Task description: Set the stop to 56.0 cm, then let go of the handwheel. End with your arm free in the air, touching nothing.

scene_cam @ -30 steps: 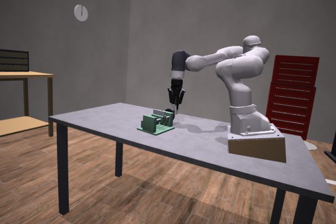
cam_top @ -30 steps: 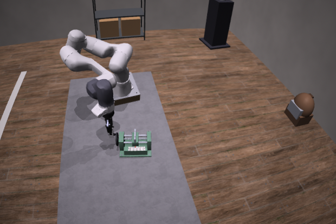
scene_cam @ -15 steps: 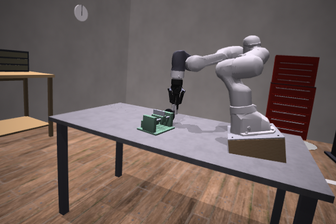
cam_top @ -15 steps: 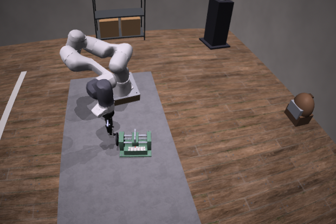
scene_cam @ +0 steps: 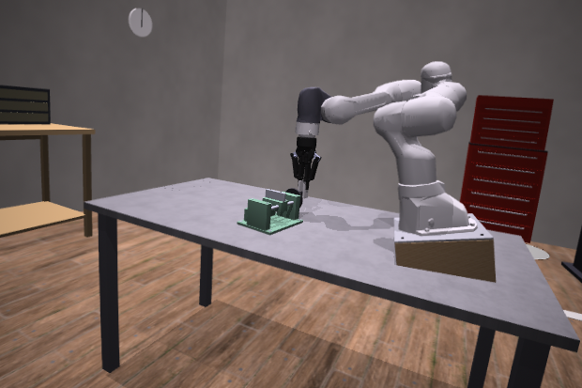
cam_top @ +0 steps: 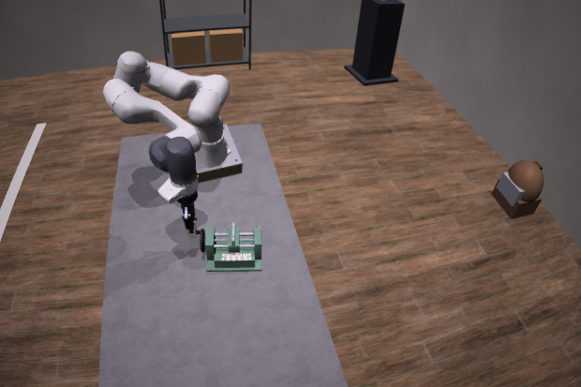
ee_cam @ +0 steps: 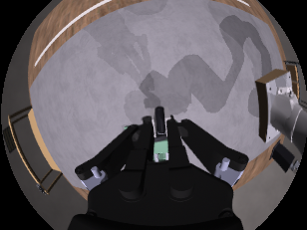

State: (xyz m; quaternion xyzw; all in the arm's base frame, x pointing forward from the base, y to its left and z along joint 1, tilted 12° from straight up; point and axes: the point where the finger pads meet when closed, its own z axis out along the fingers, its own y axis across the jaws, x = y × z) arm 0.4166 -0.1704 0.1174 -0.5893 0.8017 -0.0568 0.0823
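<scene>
Right now my hand is 2 cm to the right of the black handwheel, 2 cm above it and 1 cm short of it. Round my hand: stop carriage (13 cm to the left, 7 cm ahead, 2 cm below).
</scene>
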